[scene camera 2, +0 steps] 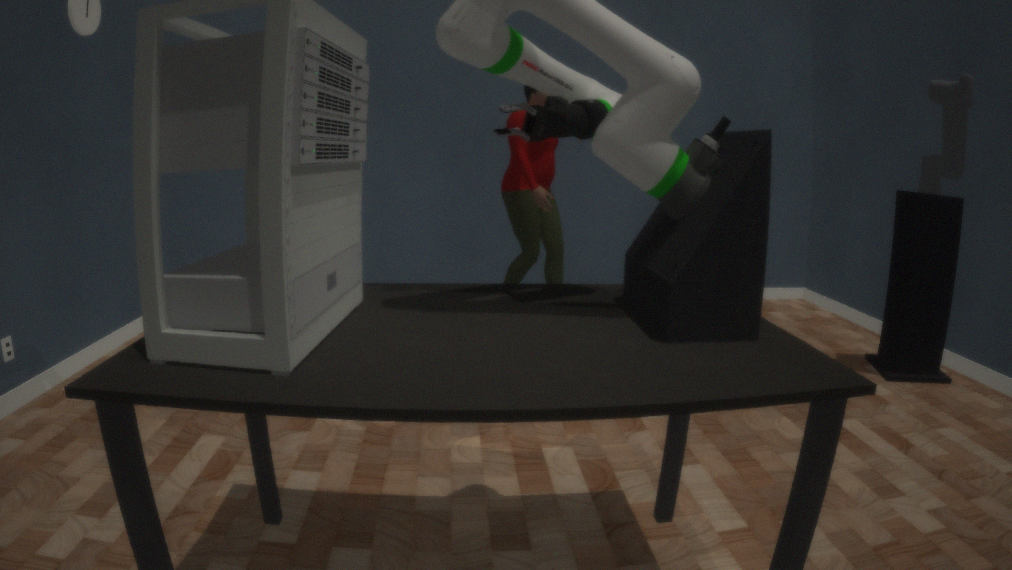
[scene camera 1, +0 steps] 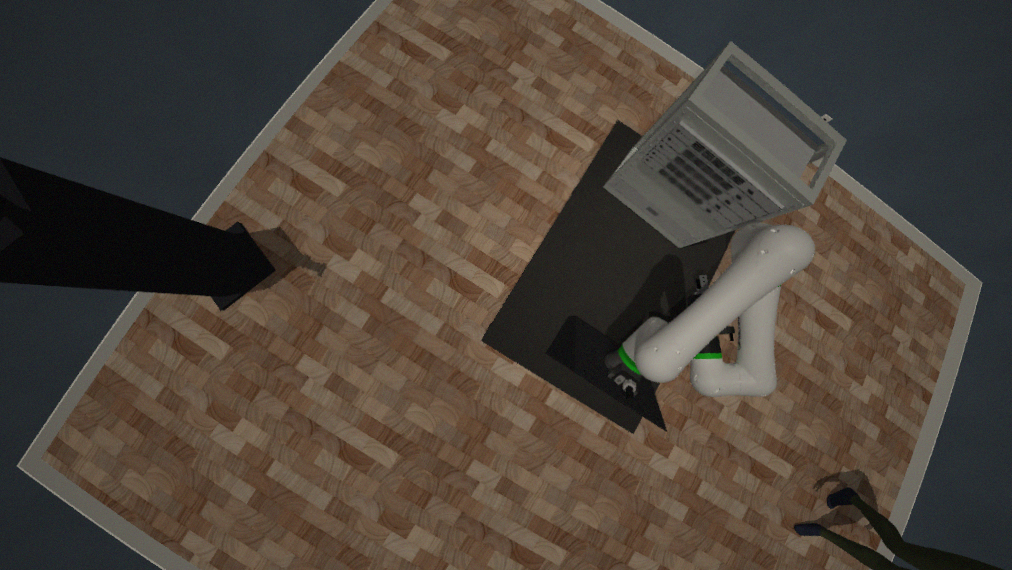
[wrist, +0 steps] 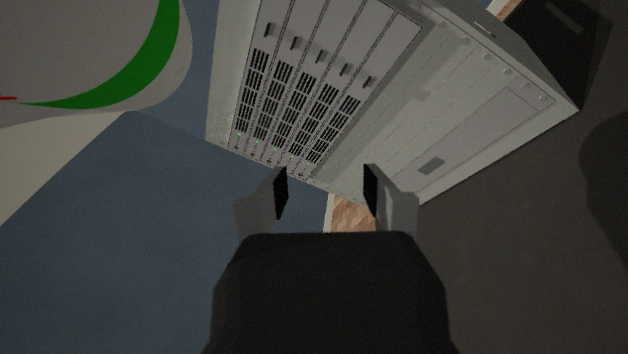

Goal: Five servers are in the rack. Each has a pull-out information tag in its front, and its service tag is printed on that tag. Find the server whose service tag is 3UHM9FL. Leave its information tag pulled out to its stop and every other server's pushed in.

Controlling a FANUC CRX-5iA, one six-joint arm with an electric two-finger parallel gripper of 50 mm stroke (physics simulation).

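Places are measured from the arm's base along level axes (x down, y ahead, z right), in metres.
Pixels of known places: gripper, fingertip midpoint: (scene camera 2: pixel 498 121) (scene camera 1: pixel 700 277) (wrist: pixel 325 181); arm's base at its link origin: (scene camera 2: pixel 692 192) (scene camera 1: pixel 620 370).
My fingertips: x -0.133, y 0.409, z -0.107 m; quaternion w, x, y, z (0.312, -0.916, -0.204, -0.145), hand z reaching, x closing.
Observation:
Ahead of a thing's pixels: the offset from my fingertips to its top centre. "spot": to the spot under its first point. Level surfaces: height alone.
A light grey rack (scene camera 1: pixel 662 220) (scene camera 2: pixel 277 212) (wrist: pixel 472 127) stands at one end of the table. Several flat servers {spot: dy +0.232, dx -0.044, dz -0.282 m} (scene camera 1: pixel 701 173) (scene camera 2: pixel 329 99) (wrist: pixel 300 95) are stacked in its upper part, with dark vents and small green lights. Each front carries a small dark tab, such as the end tab {spot: dy +0.257, dx +0.062, dz -0.133 m} (wrist: pixel 368 81) nearest the blank panels. The tabs look alike. No service-tag print is readable, and I cannot tell the information tags' positions. My gripper (scene camera 2: pixel 501 120) (wrist: pixel 325 181) is open and empty, in the air apart from the rack front. In scene camera 1 the arm largely hides it.
The dark table {dx +0.410 m} (scene camera 1: pixel 594 261) (scene camera 2: pixel 495 375) bears the rack and a black wedge-shaped stand (scene camera 2: pixel 708 283), where my white arm (scene camera 1: pixel 729 311) (scene camera 2: pixel 637 63) is mounted. A person in red (scene camera 2: pixel 527 155) stands behind the table. A black pedestal (scene camera 1: pixel 127 240) (scene camera 2: pixel 920 283) stands away from it.

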